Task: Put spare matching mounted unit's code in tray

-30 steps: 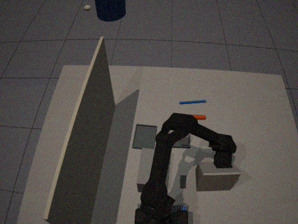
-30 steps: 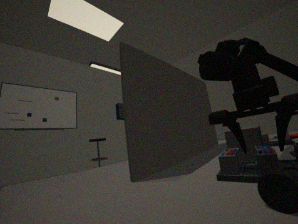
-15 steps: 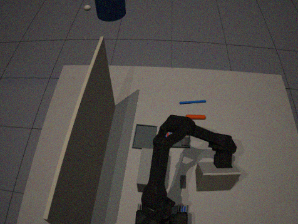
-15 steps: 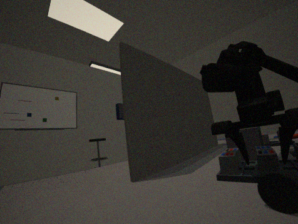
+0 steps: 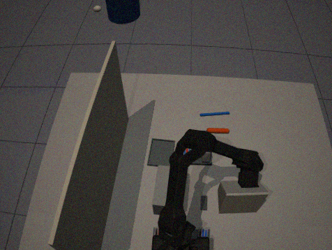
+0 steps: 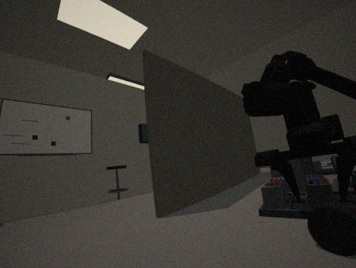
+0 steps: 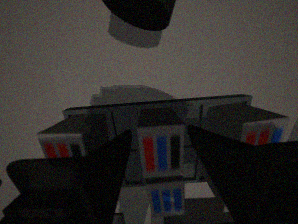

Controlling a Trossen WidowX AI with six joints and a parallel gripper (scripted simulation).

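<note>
The grey spare lies 2 cm above my gripper tip. Also, from my gripper tip: rack: 40 cm to the right, 6 cm behind, 1 cm below; tall dark panel: 27 cm ahead, 24 cm to the right, 21 cm above; mounted unit: 21 cm to the right, 4 cm ahead, 3 cm above.
</note>
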